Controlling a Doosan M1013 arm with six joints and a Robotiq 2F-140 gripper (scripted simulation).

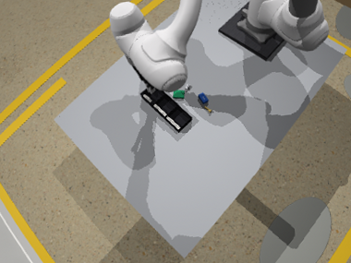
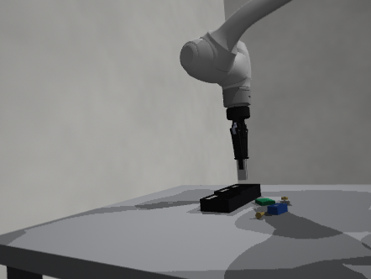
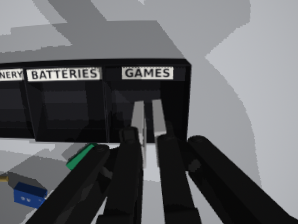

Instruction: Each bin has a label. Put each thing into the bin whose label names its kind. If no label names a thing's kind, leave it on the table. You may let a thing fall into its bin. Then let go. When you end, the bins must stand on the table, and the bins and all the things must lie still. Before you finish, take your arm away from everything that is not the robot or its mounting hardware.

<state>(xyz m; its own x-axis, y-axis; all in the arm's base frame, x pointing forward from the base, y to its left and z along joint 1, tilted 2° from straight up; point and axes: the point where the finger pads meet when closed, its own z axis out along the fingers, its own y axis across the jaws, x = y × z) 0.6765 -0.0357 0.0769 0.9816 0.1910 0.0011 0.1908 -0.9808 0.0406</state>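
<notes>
Now: hand 90 mm to the right of the black bin tray, 70 mm above it and 10 mm past it. From my hand the other things lie so: small white piece 150 mm behind, 80 mm below, 60 mm to the left; flat green board 100 mm behind, 90 mm below, 70 mm to the left; brass nut 130 mm behind, 90 mm below.
</notes>
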